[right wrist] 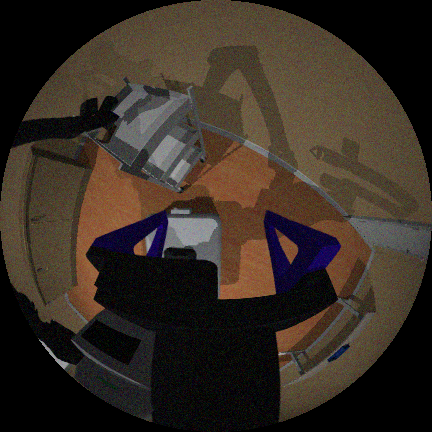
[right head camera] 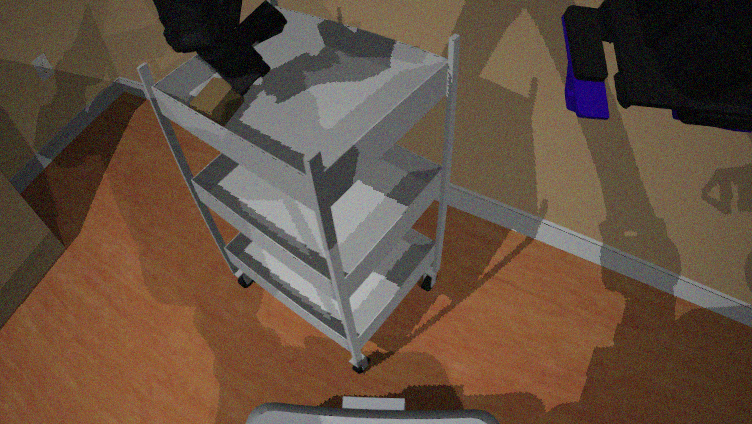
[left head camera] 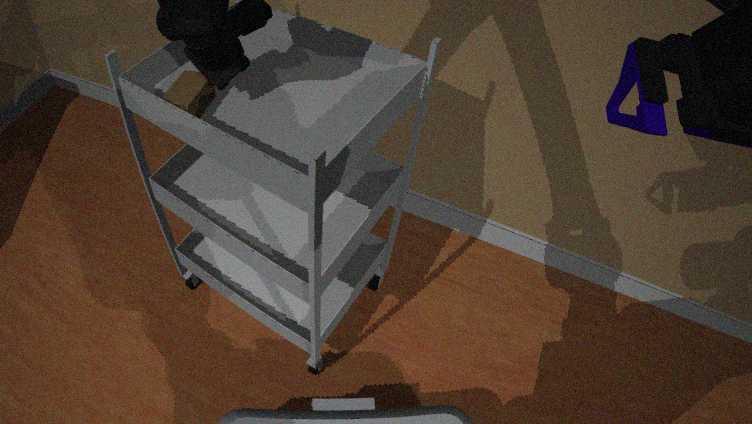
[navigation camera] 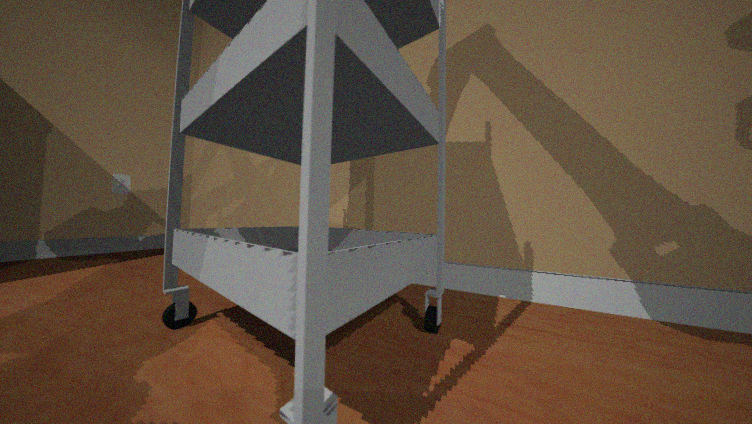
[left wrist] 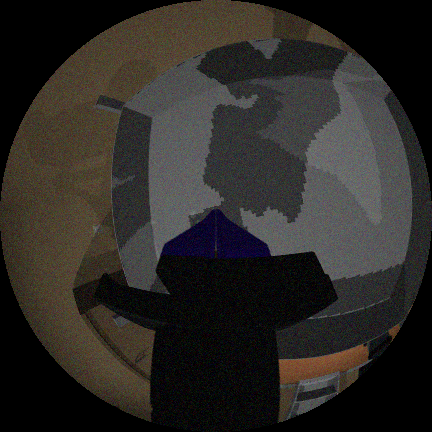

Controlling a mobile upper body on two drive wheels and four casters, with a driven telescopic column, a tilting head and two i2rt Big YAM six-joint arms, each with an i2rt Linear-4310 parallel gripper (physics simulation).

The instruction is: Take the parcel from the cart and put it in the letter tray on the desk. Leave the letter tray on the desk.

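Frame: origin at the left arm's base, x right, y ahead, z up, level; centimetres.
Seen in the pictures: left gripper, fingertip midpoint: [right wrist: 118,116] [right head camera: 253,78] [left head camera: 225,73] [left wrist: 215,214]; right gripper, fingertip midpoint: [right wrist: 215,215] [right head camera: 623,105] [left head camera: 648,120].
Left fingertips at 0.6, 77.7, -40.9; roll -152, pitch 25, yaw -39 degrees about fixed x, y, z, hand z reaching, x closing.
Observation:
A point is followed by its place in that frame, as x, y, z.
The brown parcel [left head camera: 187,91] {-4.3, 69.5, -38.4} lies in the far left corner of the top shelf of the grey three-shelf cart [left head camera: 276,151] {11.5, 60.2, -43.5}; it also shows in the right head view [right head camera: 213,98] {-4.1, 69.3, -38.4}. My left gripper [left head camera: 217,75] {0.6, 77.7, -41.0} hangs just above and beside the parcel. In the left wrist view its blue fingers [left wrist: 215,238] {0.6, 77.7, -41.0} are shut together with nothing between them, over the grey shelf [left wrist: 261,160] {7.2, 79.5, -43.5}; the parcel is hidden there. My right gripper [left head camera: 636,87] is open and empty, held high to the right, far from the cart [right wrist: 217,241] {46.5, 15.4, -84.0}. I see no letter tray or desk that I can make out.
The cart [navigation camera: 308,182] {17.2, 47.2, -84.2} stands on small black wheels on an orange wood floor, close to a tan wall with a grey skirting board [left head camera: 504,237] {74.5, 87.4, -104.6}. My own grey base [left head camera: 344,412] {22.5, 31.7, -85.7} shows at the bottom edge, near the cart's front post.

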